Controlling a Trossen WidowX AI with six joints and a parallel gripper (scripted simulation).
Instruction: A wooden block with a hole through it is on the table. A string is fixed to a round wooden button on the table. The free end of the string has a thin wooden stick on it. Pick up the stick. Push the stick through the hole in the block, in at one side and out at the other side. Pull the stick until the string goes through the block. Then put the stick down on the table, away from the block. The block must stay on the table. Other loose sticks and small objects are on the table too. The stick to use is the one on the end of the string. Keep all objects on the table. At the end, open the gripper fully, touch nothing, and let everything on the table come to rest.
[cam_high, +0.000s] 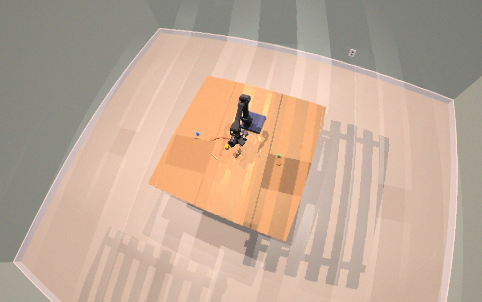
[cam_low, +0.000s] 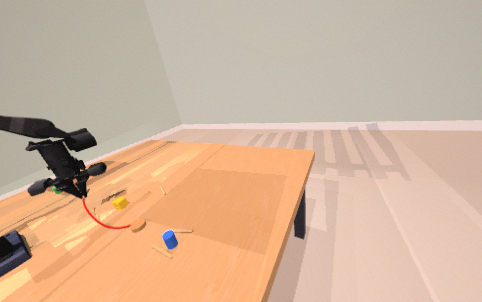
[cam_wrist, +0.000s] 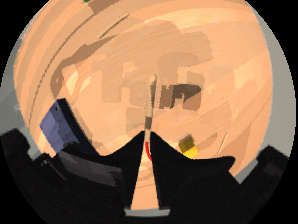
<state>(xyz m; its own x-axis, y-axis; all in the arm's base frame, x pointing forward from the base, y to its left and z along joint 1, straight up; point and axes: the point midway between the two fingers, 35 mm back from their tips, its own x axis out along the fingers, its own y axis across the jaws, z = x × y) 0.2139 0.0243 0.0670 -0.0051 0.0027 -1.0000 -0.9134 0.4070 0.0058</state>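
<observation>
Now: gripper tip 10 cm to the left of the yellow wooden block, 7 cm short of it and 4 cm above it. Also, from my gripper tip: blue cylinder: 41 cm to the right, 6 cm ahead, 4 cm below; then green piece: 35 cm to the left, 4 cm below, 4 cm behind; then round wooden button: 26 cm to the right, 5 cm below, 5 cm ahead.
</observation>
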